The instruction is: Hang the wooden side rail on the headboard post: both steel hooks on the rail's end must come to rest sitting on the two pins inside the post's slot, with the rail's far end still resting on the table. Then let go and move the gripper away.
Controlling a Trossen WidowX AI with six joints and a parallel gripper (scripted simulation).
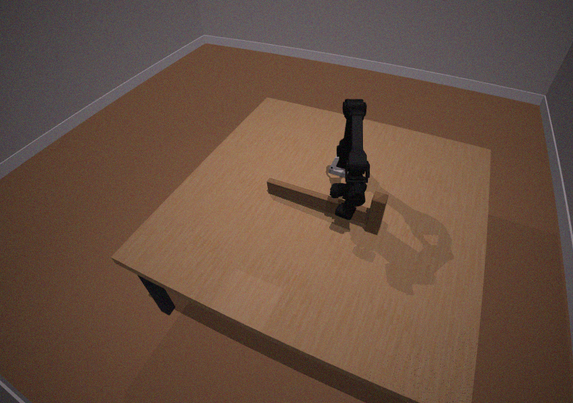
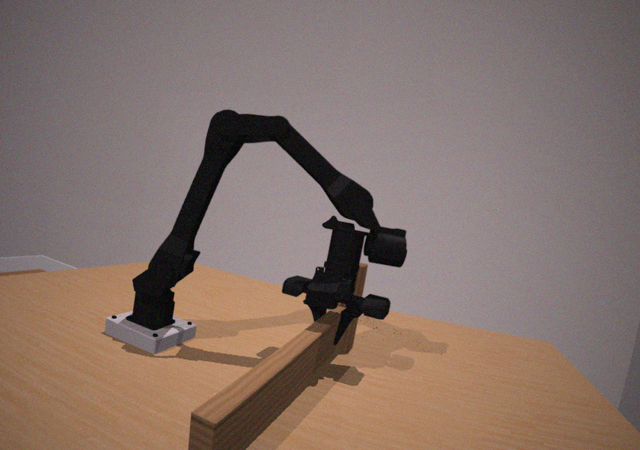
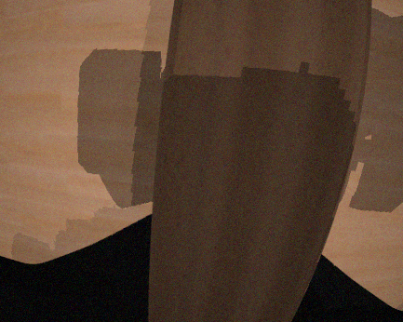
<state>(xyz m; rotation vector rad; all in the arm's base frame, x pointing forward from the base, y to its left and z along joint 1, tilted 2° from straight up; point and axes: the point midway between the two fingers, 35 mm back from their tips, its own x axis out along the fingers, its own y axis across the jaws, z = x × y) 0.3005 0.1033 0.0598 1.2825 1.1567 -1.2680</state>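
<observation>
My gripper tip is now 10 mm short of the headboard post, 100 mm to the right of it and 40 mm below it.
</observation>
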